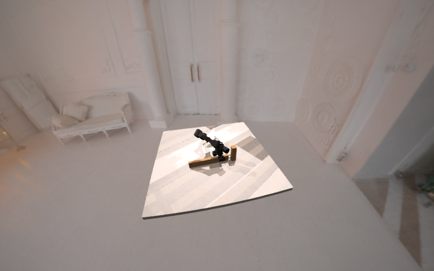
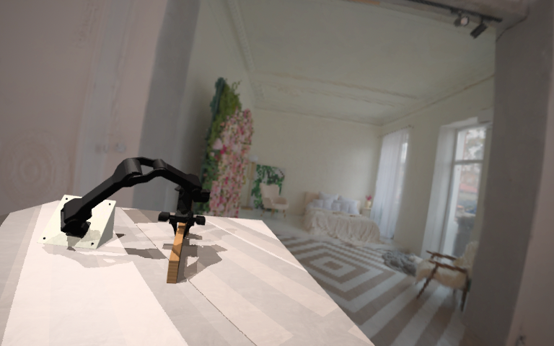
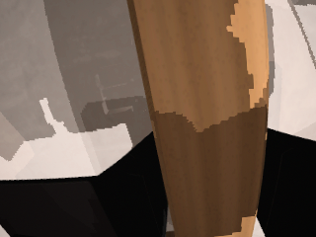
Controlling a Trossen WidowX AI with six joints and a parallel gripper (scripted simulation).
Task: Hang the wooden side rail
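The wooden headboard post is 140 mm to the left of my gripper tip, 60 mm above it and 10 mm behind it.
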